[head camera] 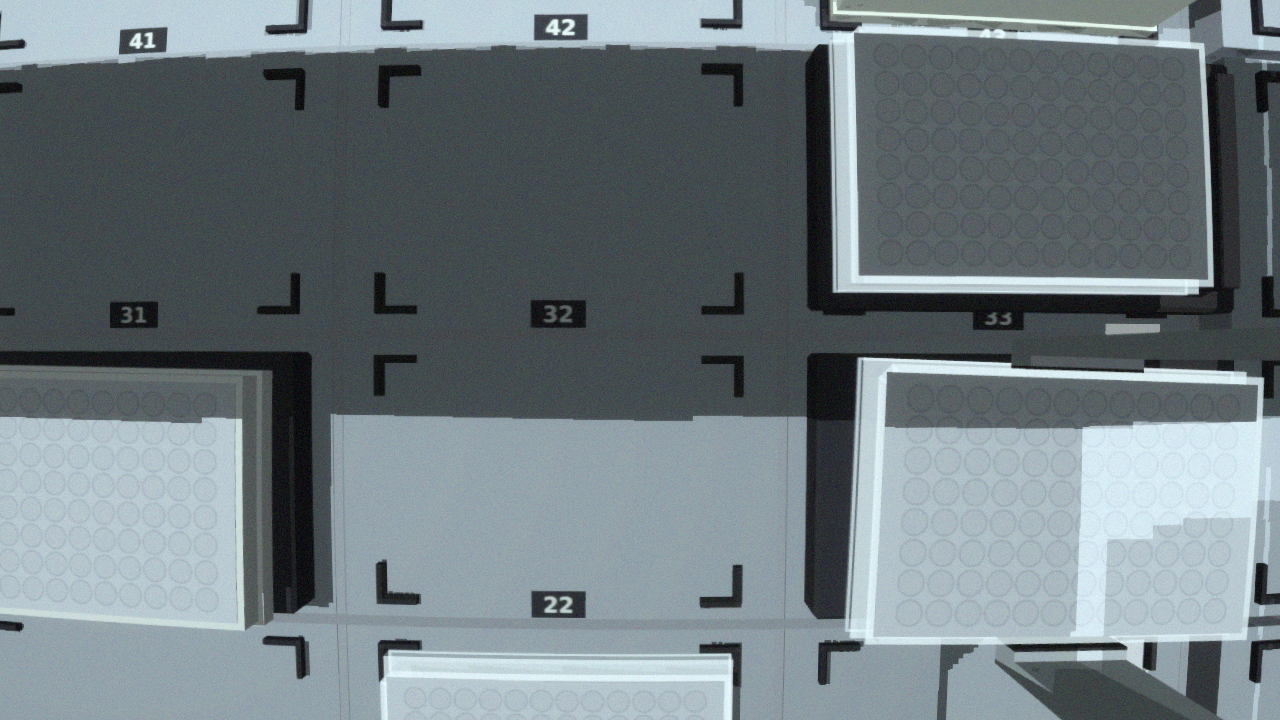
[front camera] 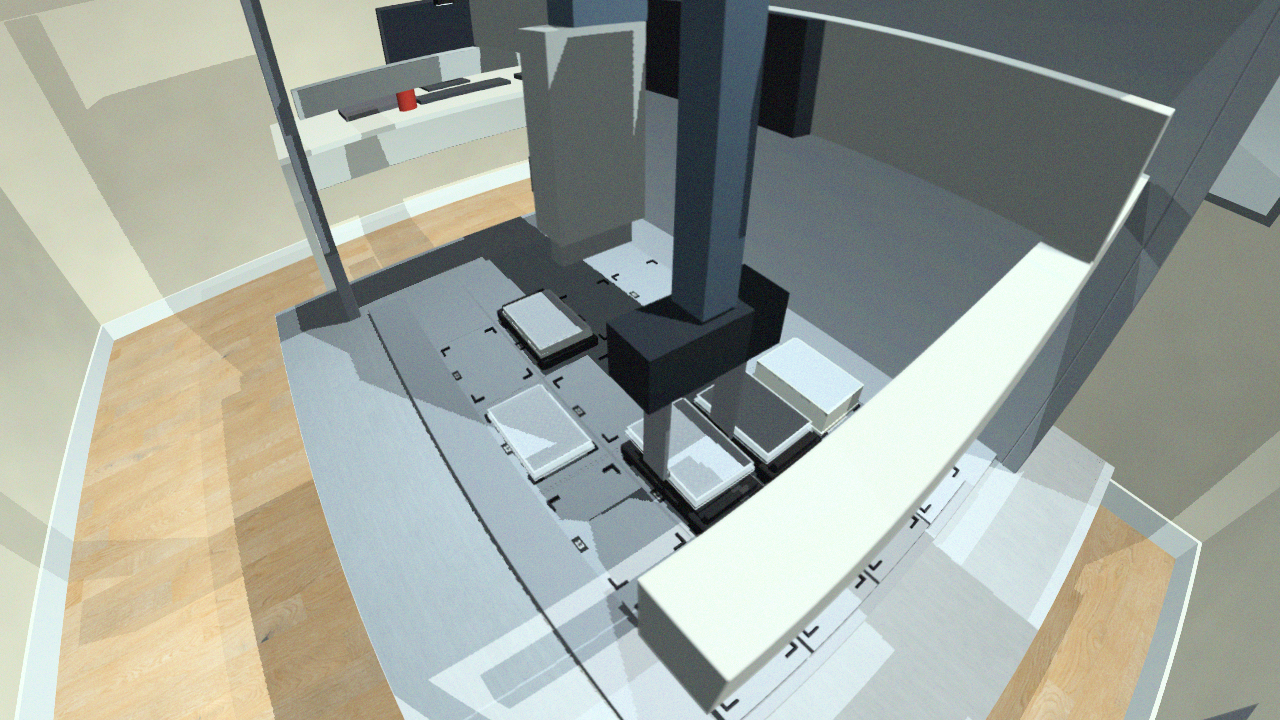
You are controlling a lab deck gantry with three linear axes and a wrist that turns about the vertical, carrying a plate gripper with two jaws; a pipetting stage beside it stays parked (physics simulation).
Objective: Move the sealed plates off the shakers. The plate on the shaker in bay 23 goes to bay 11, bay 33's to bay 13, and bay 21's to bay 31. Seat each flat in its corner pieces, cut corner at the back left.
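Places are measured from the robot's base along level axes (x ahead, y down, z left), in millimetres.
Pixels of known places: gripper, fingertip midpoint: [head camera: 1060,503] [front camera: 689,448]; robot's base at its link origin: [front camera: 443,351].
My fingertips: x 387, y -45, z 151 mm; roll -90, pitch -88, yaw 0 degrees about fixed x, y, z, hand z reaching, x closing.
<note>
For each thing: its top centre in the pictures, then the offset to it from my fingertips. "pt": a spot on its surface instead.
- bay 23 plate at its top centre: [head camera: 1074,508] [front camera: 689,444] dz +0, dx +0, dy -7 mm
- Bay 33's plate at its top centre: [head camera: 1037,156] [front camera: 754,408] dz +109, dx -2, dy +8 mm
- Bay 21's plate at its top centre: [head camera: 66,497] [front camera: 544,316] dz -2, dx -318, dy +8 mm
- Bay 11 at a spot on its surface: [front camera: 456,375] pt dz -154, dx -324, dy +45 mm
- bay 13 at a spot on its surface: [front camera: 580,543] pt dz -152, dx +5, dy +45 mm
- bay 31 at a spot on its surface: [head camera: 133,315] pt dz +60, dx -323, dy +45 mm
- pale plate at its top centre: [front camera: 537,424] dz -108, dx -159, dy +31 mm
- taller pale block at its top centre: [front camera: 811,372] dz +213, dx +5, dy +3 mm
My gripper [front camera: 691,449] [head camera: 1069,507] is shut on the bay 23 plate [front camera: 711,476] [head camera: 984,555], one jaw at each long side. The plate is slightly above its black shaker [front camera: 637,462] [head camera: 825,537], turned a little in the head view. Bay 33's plate [front camera: 768,413] [head camera: 1029,161] sits on its shaker [head camera: 818,179] behind it. Bay 21's plate [front camera: 543,320] [head camera: 107,501] sits on its shaker [head camera: 293,501]. Bay 11 [front camera: 456,375], bay 13 [front camera: 580,543] and bay 31 [head camera: 133,315] show corner pieces and no plate. Cut corners cannot be made out.
A pale plate [front camera: 541,429] [head camera: 554,694] stands in bay 12, between bays 11 and 13. A taller pale block [front camera: 808,376] [head camera: 1002,10] stands in bay 43, behind bay 33. The parked pipetting stage [front camera: 586,143] hangs at the back. A white beam [front camera: 859,456] crosses the front view.
</note>
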